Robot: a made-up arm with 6 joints. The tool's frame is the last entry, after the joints. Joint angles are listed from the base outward. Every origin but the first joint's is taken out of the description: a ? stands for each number. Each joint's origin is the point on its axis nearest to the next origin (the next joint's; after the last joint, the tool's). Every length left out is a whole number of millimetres.
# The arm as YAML. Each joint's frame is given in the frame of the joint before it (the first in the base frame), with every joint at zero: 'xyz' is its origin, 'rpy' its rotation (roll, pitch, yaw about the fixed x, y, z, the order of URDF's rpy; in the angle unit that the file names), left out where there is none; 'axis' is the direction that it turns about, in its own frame. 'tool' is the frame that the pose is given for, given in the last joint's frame.
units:
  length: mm
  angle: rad
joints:
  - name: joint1
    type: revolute
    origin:
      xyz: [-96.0, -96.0, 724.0]
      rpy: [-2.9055, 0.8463, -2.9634]
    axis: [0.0, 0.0, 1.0]
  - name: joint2
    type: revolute
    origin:
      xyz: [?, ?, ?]
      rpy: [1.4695, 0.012, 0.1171]
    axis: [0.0, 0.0, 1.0]
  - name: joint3
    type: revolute
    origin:
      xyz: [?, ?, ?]
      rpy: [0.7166, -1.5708, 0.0]
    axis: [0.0, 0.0, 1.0]
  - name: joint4
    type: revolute
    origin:
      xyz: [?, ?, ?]
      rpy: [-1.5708, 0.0, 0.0]
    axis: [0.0, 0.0, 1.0]
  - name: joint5
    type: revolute
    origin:
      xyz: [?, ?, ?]
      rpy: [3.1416, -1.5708, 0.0]
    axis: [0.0, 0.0, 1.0]
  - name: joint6
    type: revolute
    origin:
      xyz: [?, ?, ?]
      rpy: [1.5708, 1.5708, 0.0]
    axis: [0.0, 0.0, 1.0]
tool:
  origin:
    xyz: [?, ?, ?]
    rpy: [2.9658, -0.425, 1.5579]
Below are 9 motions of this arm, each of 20 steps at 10 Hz.
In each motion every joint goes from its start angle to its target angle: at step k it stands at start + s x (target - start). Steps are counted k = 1, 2, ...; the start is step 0. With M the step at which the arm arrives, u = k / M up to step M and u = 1 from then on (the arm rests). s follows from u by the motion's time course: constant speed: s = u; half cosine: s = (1 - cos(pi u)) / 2; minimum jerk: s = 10 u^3 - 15 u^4 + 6 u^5.
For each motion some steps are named. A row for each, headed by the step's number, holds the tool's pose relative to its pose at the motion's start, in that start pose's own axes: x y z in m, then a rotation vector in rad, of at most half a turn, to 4 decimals.
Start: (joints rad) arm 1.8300 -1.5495 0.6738 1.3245 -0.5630 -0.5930
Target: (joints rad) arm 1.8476 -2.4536 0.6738 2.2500 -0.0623 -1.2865
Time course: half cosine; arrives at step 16
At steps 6, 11, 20:
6: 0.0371 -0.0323 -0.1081 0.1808 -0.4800 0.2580
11: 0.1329 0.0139 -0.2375 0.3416 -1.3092 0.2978
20: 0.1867 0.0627 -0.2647 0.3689 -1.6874 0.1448

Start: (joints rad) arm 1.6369 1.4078 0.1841 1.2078 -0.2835 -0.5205
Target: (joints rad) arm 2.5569 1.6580 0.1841 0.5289 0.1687 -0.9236
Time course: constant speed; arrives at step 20
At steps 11, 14, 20:
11: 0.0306 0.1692 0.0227 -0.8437 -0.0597 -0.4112
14: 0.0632 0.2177 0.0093 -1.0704 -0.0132 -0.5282
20: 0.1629 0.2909 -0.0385 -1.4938 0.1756 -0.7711

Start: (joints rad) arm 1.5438 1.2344 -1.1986 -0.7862 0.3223 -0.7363
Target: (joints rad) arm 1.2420 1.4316 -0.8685 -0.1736 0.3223 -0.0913
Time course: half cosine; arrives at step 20
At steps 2, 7, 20:
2: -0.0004 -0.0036 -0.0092 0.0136 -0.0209 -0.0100
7: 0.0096 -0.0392 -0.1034 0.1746 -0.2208 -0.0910
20: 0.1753 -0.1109 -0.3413 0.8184 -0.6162 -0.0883

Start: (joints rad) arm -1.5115 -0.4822 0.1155 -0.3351 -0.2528 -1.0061
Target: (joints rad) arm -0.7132 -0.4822 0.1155 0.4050 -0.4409 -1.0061
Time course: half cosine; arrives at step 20
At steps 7, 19, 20:
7: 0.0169 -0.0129 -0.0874 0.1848 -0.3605 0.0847
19: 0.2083 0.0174 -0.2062 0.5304 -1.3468 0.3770
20: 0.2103 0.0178 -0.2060 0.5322 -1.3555 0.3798

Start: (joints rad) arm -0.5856 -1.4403 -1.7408 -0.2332 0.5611 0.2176
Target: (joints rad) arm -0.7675 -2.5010 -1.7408 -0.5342 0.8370 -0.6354
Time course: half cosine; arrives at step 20
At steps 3, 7, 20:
3: -0.0055 0.0164 0.0251 -0.0872 -0.0488 0.0369
7: -0.0339 0.1007 0.1133 -0.4559 -0.2081 0.1868
20: -0.1367 0.5092 0.1750 -1.8219 -0.2428 0.6724

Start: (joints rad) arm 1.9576 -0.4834 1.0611 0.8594 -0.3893 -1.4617
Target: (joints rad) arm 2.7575 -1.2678 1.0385 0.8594 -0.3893 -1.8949
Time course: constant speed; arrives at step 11
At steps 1, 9, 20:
1: -0.0058 -0.0089 -0.0156 -0.0588 -0.0915 0.0526
9: 0.0233 -0.1396 -0.1058 -0.5582 -0.7623 0.5925
20: 0.0509 -0.1809 -0.1092 -0.6811 -0.9126 0.7565

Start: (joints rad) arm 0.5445 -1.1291 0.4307 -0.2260 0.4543 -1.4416
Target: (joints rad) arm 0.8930 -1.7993 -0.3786 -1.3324 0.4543 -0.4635
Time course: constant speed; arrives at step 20
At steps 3, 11, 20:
3: 0.0079 -0.0153 0.0264 0.1398 0.1470 -0.1009
11: 0.0544 -0.1023 0.0794 0.4322 0.5792 -0.2281
20: 0.1694 -0.2318 0.0892 0.4907 1.0679 -0.1323

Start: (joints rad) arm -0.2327 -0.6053 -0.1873 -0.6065 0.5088 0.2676
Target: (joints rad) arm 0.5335 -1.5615 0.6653 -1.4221 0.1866 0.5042
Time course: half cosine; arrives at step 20
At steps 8, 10, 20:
8: 0.1865 0.0399 0.0259 -0.0203 0.1101 0.3705
10: 0.2512 0.0709 0.0246 0.0074 0.0956 0.5261
20: 0.3647 0.1710 0.0192 0.2785 -0.1537 0.8703

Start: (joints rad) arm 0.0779 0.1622 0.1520 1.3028 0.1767 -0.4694
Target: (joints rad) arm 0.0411 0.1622 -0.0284 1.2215 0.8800 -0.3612
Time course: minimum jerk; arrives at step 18
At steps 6, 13, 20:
6: -0.0212 0.0132 0.0034 -0.0817 -0.1339 -0.0915
13: -0.0807 0.0608 -0.0030 -0.3309 -0.5686 -0.3493
20: -0.0910 0.0710 -0.0073 -0.3811 -0.6614 -0.3962

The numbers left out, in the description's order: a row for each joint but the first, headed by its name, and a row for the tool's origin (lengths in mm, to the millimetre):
joint2: 143.0 206.0 0.0
joint3: -75.0 -48.0 0.0
joint4: 108.0 -87.0 0.0
joint5: 217.0 -93.0 0.0
joint6: -4.0 70.0 0.0
tool: -47.0 19.0 0.0

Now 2 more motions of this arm.
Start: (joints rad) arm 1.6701 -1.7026 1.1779 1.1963 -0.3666 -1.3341
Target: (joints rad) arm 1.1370 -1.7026 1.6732 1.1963 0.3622 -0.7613
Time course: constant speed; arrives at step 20
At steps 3, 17, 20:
3: -0.0239 0.0158 0.0074 -0.0240 -0.0010 -0.1493
17: -0.1219 0.1179 0.0218 -0.1140 -0.0907 -0.8421
20: -0.1384 0.1451 0.0200 -0.1292 -0.1289 -0.9882

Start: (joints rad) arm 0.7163 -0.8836 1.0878 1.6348 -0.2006 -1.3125
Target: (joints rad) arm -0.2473 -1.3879 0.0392 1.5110 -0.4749 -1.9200
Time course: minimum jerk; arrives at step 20
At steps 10, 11, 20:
10: 0.0103 0.2735 -0.0334 -0.3835 0.0364 -0.4458
11: 0.0367 0.3148 -0.0418 -0.4553 0.0823 -0.5326
20: 0.1981 0.4109 -0.0925 -0.7206 0.4152 -0.9085

